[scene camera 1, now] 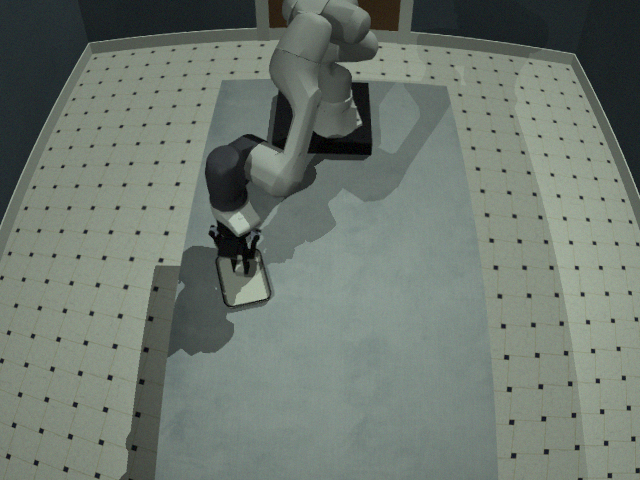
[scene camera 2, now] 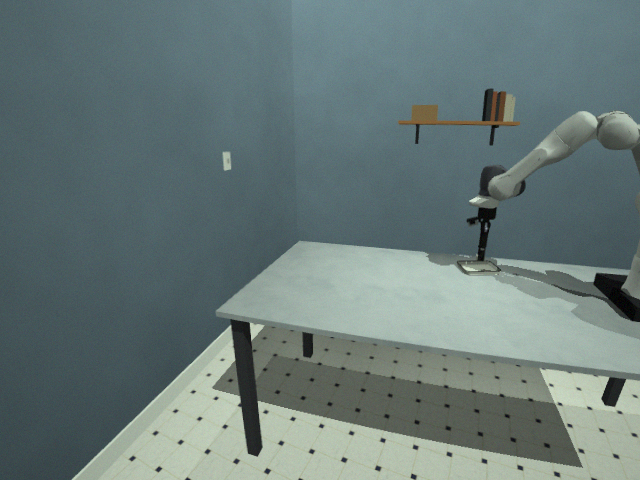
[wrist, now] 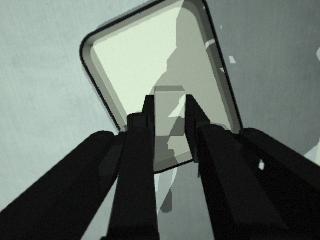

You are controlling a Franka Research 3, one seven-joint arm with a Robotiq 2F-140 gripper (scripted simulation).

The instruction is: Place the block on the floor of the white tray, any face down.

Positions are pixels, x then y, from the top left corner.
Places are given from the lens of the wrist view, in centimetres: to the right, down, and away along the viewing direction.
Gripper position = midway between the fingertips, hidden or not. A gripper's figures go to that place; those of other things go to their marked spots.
my gripper (wrist: 168,109): 1, -1, 17
white tray (wrist: 125,59): -4, -6, 20
block (wrist: 169,101): 1, -1, 15
The marked spots on the white tray and the block are 9 cm apart.
